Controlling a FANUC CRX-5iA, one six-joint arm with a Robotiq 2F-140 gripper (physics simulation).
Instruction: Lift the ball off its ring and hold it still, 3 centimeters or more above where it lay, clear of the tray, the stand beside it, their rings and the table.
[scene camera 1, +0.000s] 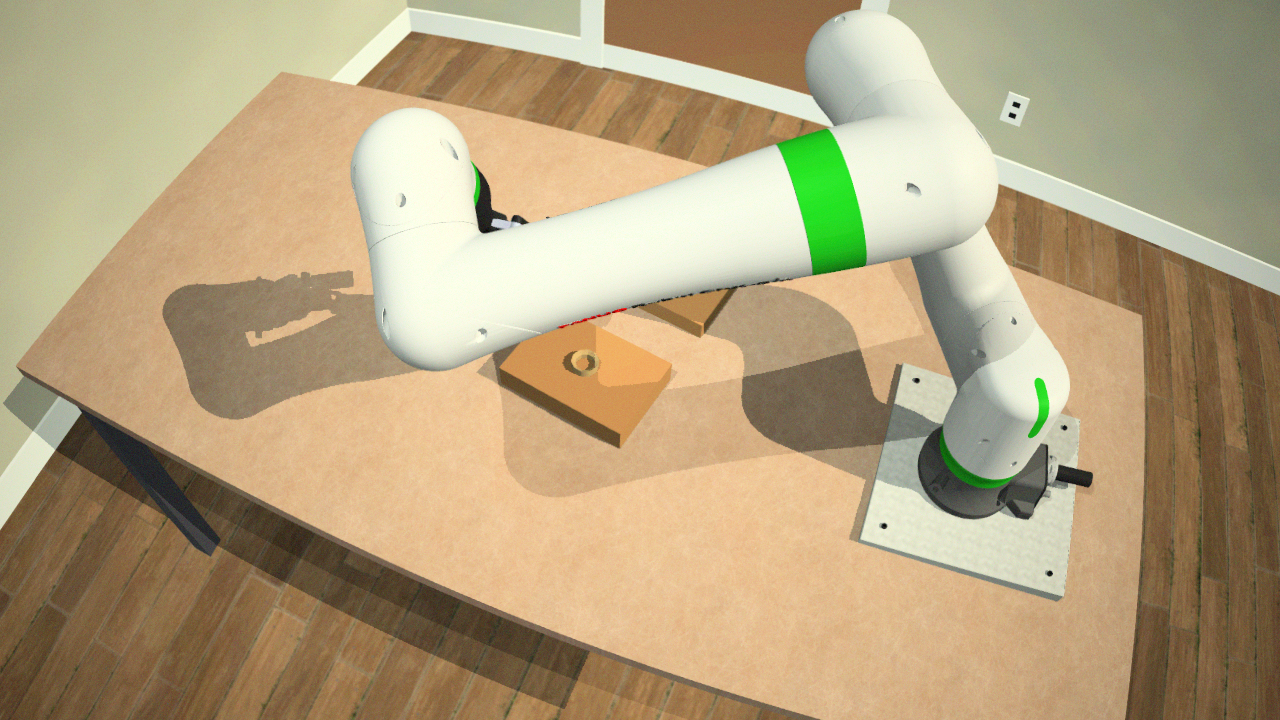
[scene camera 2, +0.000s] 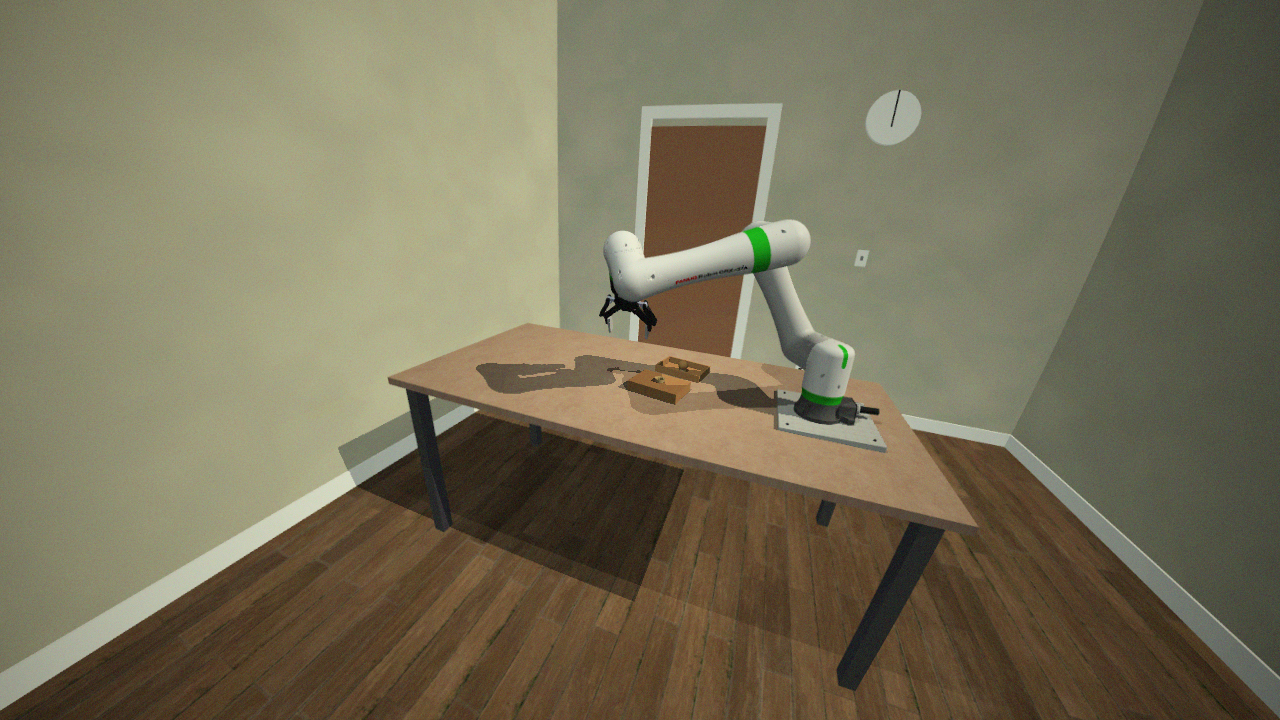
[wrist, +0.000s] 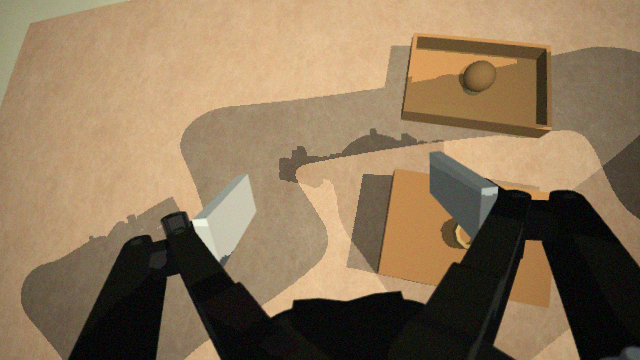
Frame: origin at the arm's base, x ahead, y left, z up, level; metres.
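Where they show: gripper, between the fingertips: (scene camera 2: 628, 332) (wrist: 339, 183); arm's base, origin of its link: (scene camera 1: 966, 472) (scene camera 2: 816, 413).
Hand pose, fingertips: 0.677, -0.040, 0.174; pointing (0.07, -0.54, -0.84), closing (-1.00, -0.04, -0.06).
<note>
Things, the pixels of their top centre, and the offset from my fingertips, as dx, dy, dz. "pt": a spot on its surface instead. Level surfaces: height alone.
- brown ball, centre of its top: (wrist: 485, 67) (scene camera 2: 683, 360) -0.192, -0.167, -0.137
- open orange-brown tray, centre of its top: (scene camera 1: 666, 269) (wrist: 478, 77) (scene camera 2: 683, 365) -0.192, -0.167, -0.160
- empty pale ring, a spot on its surface: (wrist: 458, 235) (scene camera 1: 574, 359) pt -0.121, +0.042, -0.141
- table, height of its surface: dz -0.188
The brown ball (wrist: 480, 76) (scene camera 2: 684, 364) lies inside the open orange-brown tray (wrist: 475, 126) (scene camera 2: 682, 374) (scene camera 1: 689, 324); the ring under it cannot be made out. In scene camera 1 the arm hides the ball and most of the tray. The flat-topped stand (wrist: 410, 225) (scene camera 1: 617, 402) (scene camera 2: 657, 392) is beside the tray, with an empty pale ring (scene camera 1: 584, 373) (wrist: 458, 235) on top. My gripper (wrist: 339, 183) (scene camera 2: 629, 330) (scene camera 1: 510, 222) is open and empty, high above the table. In scene camera 2 it is left of the tray. One finger partly covers the stand and its ring in the wrist view.
The table (scene camera 1: 358, 474) (scene camera 2: 554, 394) carries the arm's pale base plate (scene camera 1: 966, 555) (scene camera 2: 832, 433) at the right. The arm's forearm (scene camera 1: 626, 246) (scene camera 2: 698, 268) passes above the stand and tray. The arm's shadows fall across the table, tray and stand.
</note>
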